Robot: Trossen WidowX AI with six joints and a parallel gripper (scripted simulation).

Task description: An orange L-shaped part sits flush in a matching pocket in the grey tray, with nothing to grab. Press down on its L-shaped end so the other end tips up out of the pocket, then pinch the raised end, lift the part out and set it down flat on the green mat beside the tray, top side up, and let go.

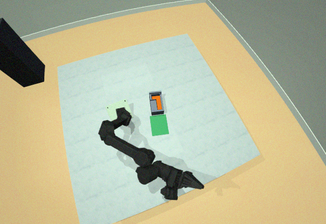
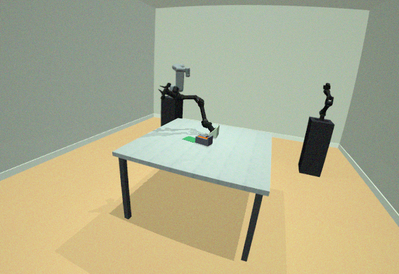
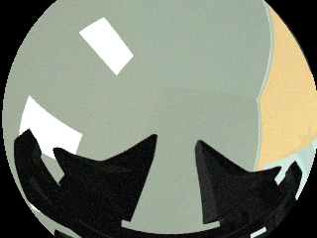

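The orange L-shaped part lies 56 cm to the left of my gripper tip, 45 cm below it and 2 cm ahead of it. The rest, counted from my gripper tip: grey tray: 55 cm to the left, 51 cm below, 2 cm ahead; green mat: 52 cm below, 40 cm to the left, 1 cm behind.
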